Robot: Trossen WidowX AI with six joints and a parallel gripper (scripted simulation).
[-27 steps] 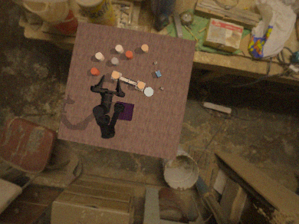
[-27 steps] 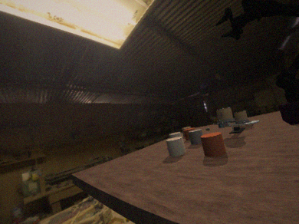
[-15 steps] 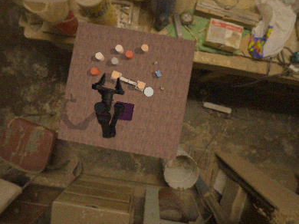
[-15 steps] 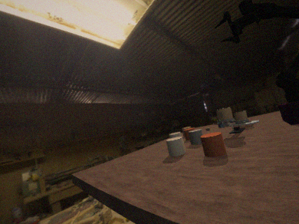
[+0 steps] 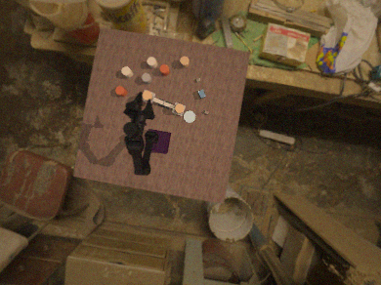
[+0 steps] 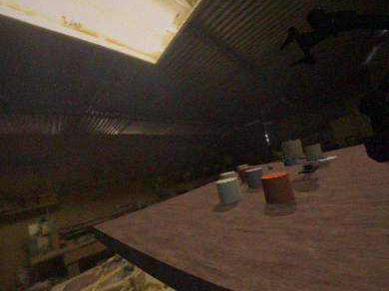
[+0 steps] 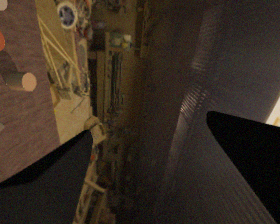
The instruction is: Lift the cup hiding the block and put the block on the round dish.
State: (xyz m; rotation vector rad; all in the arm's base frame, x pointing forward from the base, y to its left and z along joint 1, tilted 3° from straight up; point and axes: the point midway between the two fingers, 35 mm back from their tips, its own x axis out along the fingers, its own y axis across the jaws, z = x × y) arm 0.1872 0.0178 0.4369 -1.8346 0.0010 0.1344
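Now: the grey block 48 cm below my gripper tip, 13 cm to the right of it and 4 cm ahead of it. Also, from my gripper tip: white round dish 51 cm below, 22 cm to the right; then balance beam 48 cm below, 6 cm ahead; then small blue block 50 cm below, 27 cm to the right, 21 cm ahead.
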